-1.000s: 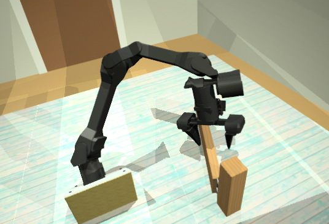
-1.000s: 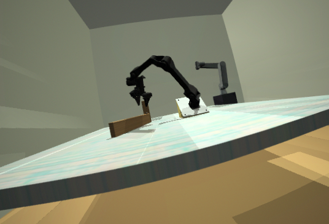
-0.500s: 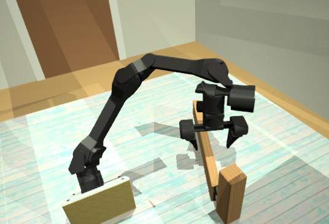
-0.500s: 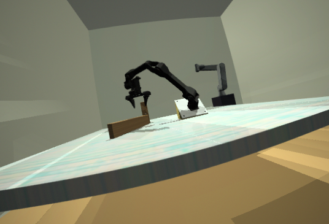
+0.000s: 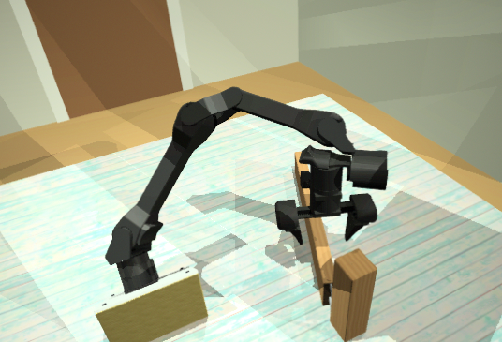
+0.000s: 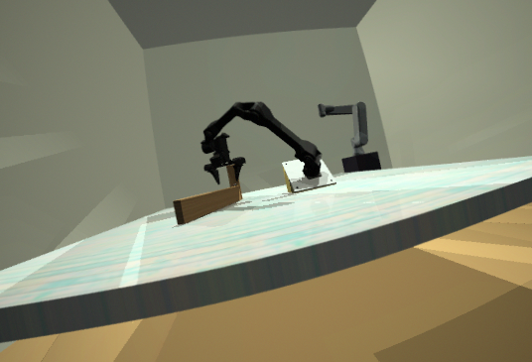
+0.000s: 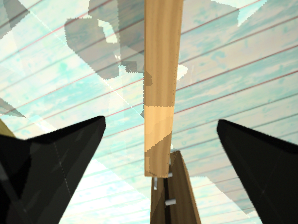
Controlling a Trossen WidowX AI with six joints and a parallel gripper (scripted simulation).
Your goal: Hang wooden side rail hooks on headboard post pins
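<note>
Now: the headboard post 40 mm behind my gripper tip and 130 mm to the right of it.
</note>
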